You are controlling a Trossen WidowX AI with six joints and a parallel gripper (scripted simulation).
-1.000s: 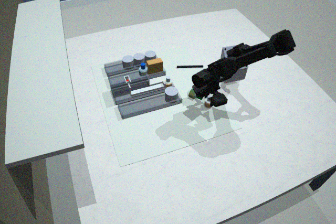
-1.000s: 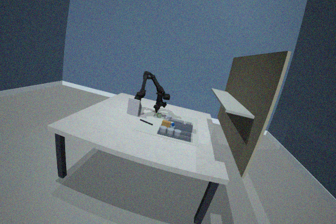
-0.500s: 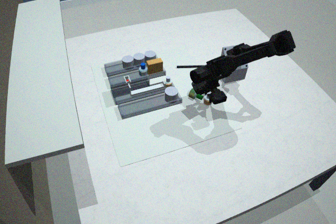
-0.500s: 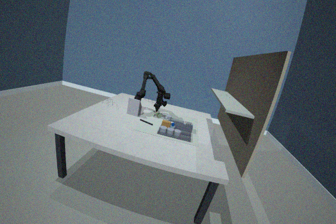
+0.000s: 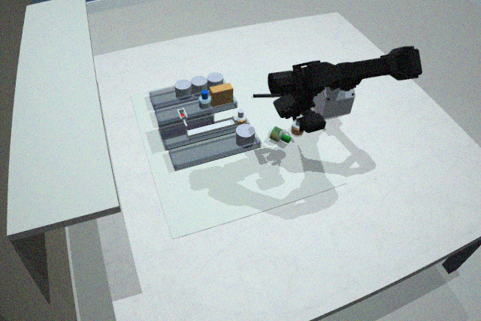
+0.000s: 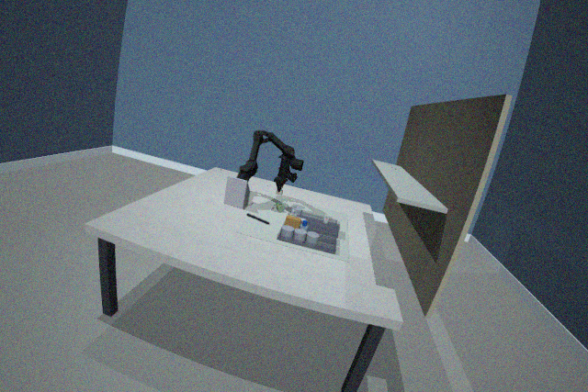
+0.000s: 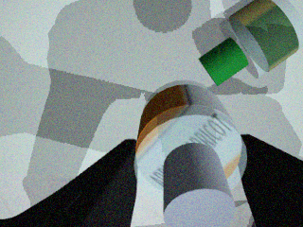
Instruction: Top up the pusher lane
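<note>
Now: gripper tip 11 cm short of the tan box, 30 cm to the left of it and 6 cm above it. From my gripper tip the other things lie so: grey shelf unit 25 cm ahead, 22 cm to the right, 8 cm below; then red mark 28 cm ahead, 23 cm to the right, 3 cm below; then black bar 7 cm behind, 26 cm to the right, 9 cm below.
</note>
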